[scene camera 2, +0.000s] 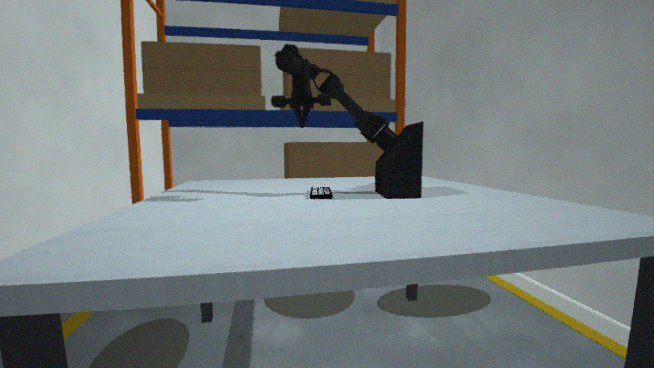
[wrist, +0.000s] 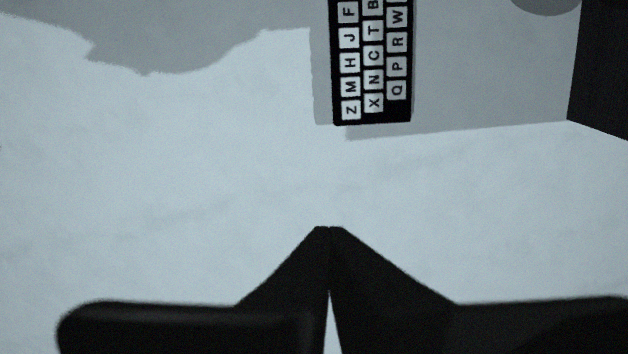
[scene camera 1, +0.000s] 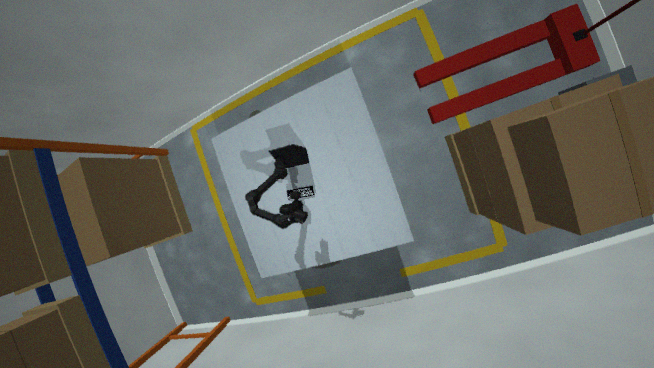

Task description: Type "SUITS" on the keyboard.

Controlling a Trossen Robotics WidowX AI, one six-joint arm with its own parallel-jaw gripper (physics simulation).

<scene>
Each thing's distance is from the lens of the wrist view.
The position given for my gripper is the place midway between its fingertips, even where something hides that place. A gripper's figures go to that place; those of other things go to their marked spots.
my gripper (wrist: 327,239): 11 cm
black keyboard (wrist: 371,55): 31 cm
</scene>
